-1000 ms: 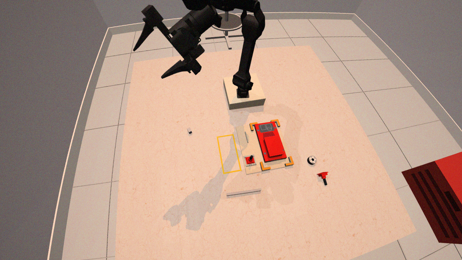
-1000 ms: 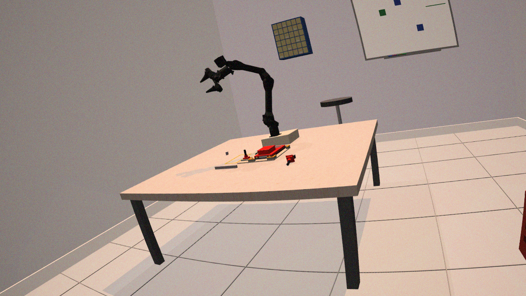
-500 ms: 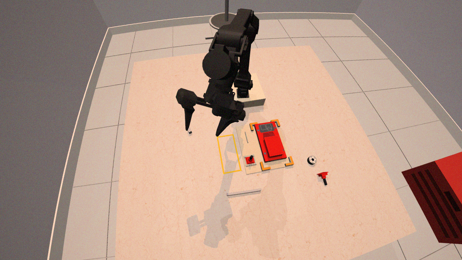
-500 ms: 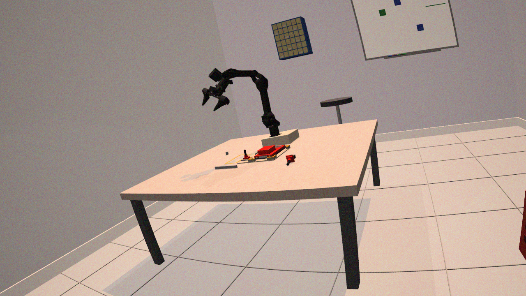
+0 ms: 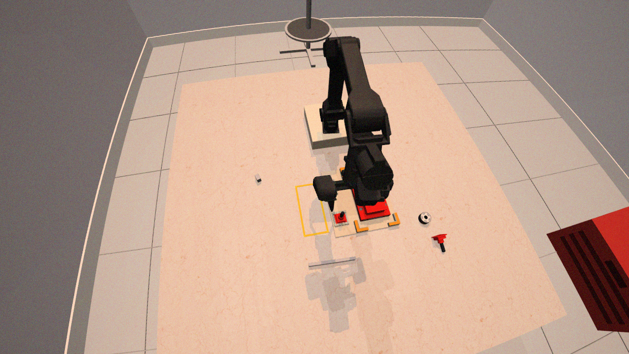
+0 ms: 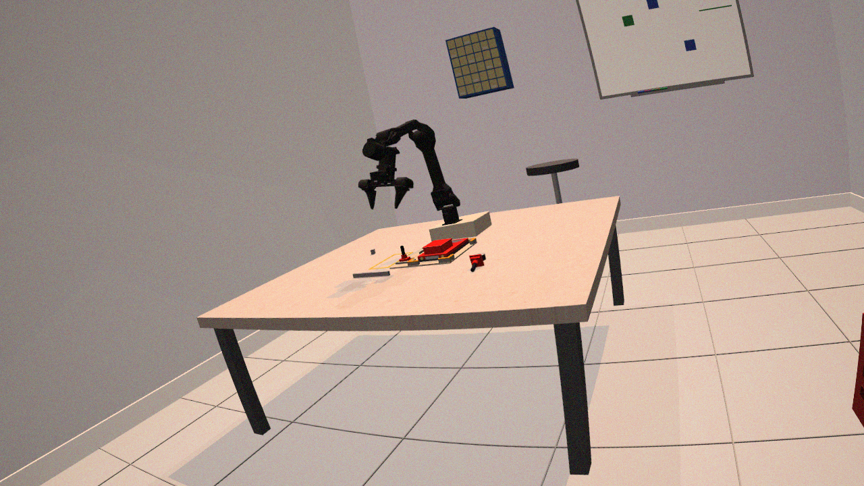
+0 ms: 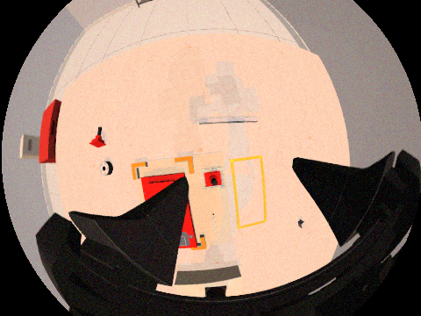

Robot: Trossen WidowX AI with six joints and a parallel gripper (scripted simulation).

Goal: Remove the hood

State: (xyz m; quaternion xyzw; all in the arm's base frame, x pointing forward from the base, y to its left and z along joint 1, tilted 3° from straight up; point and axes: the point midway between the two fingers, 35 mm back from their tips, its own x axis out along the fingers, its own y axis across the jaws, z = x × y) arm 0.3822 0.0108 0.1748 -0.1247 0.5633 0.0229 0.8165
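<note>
Now: gripper tip 9 cm past the toy car hood, 12 cm to the right of it and 16 cm above it. The rest, counted from my gripper tip: white wheel: 2 cm behind, 31 cm to the left, 19 cm below; then grey bar: 11 cm ahead, 3 cm to the right, 19 cm below.
</note>
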